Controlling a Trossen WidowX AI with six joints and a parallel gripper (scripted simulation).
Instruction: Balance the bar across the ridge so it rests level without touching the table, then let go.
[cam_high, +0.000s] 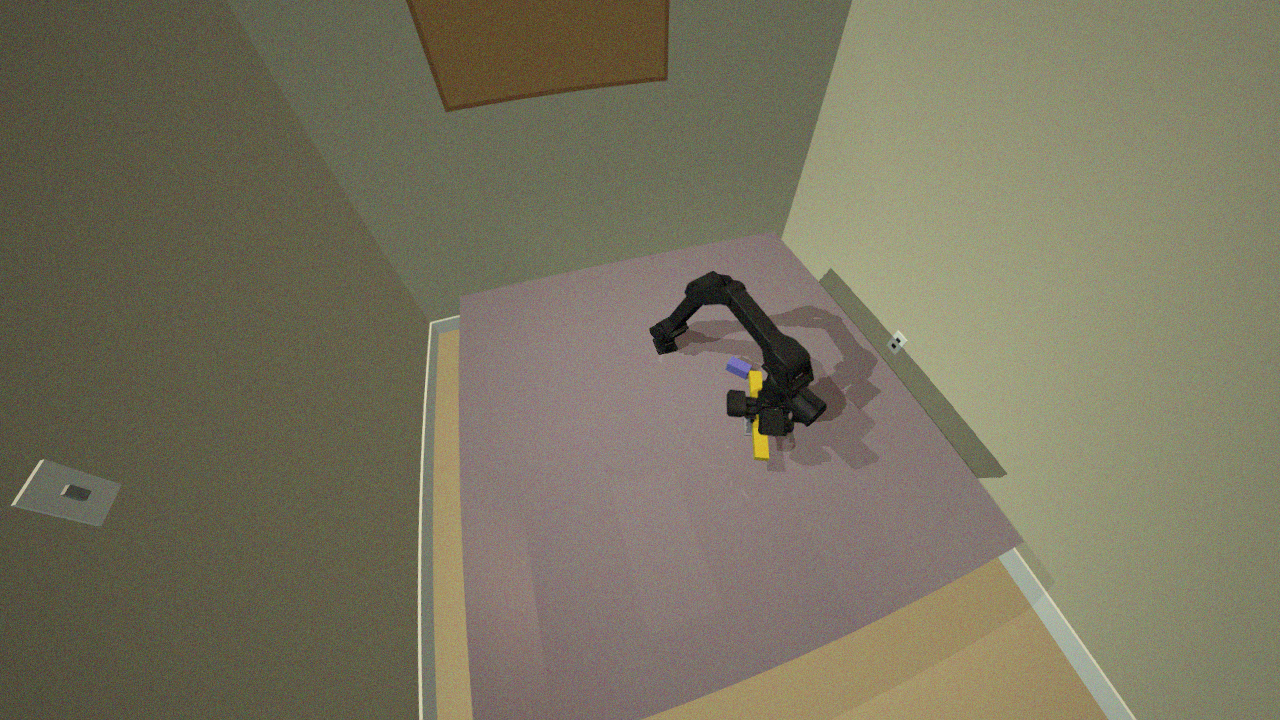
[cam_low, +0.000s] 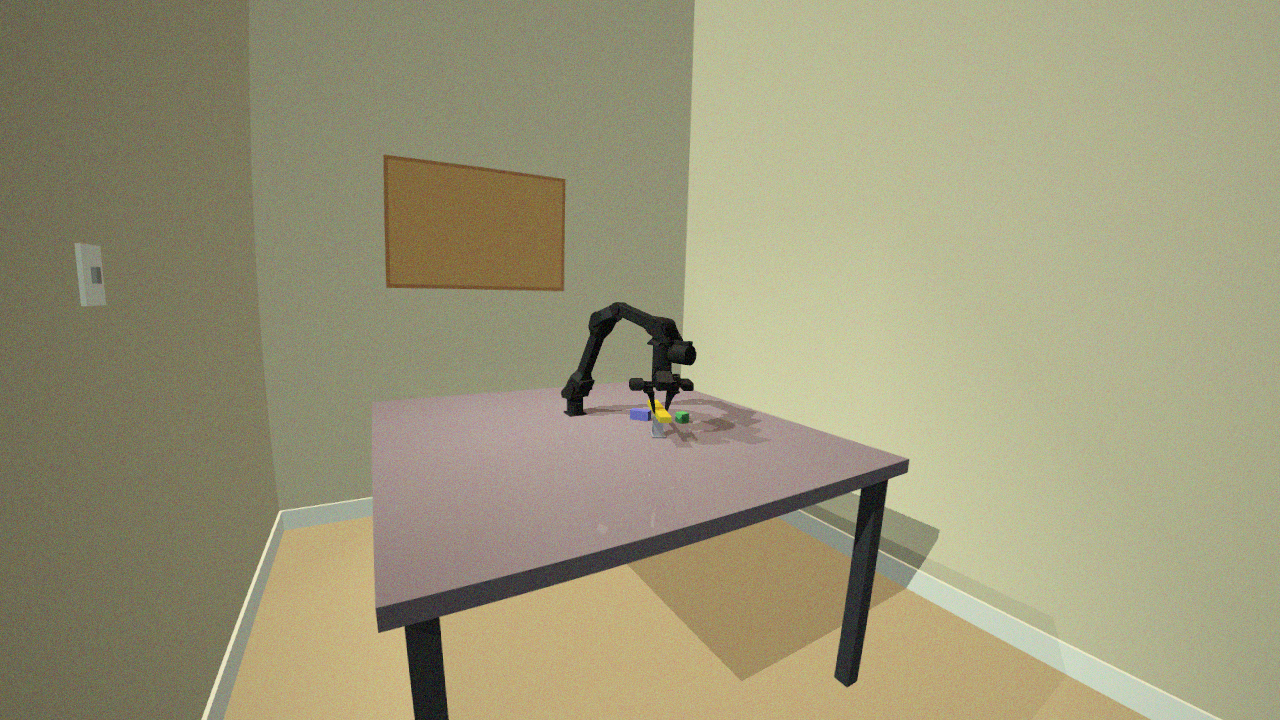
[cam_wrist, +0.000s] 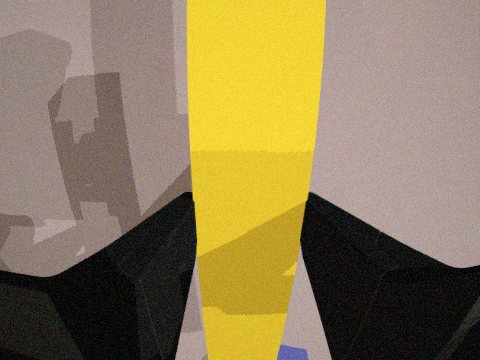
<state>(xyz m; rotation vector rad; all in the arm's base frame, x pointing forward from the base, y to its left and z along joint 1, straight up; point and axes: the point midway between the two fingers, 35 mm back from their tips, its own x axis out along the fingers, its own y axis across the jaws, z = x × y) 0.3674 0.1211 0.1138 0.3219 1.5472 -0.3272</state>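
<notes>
Now: the yellow bar 30 mm behind my gripper tip and 10 mm to the left of it. The rest, counted from my gripper tip: blue block 210 mm behind, 60 mm to the left, 60 mm below; then green cube 110 mm behind, 170 mm to the left, 60 mm below.
</notes>
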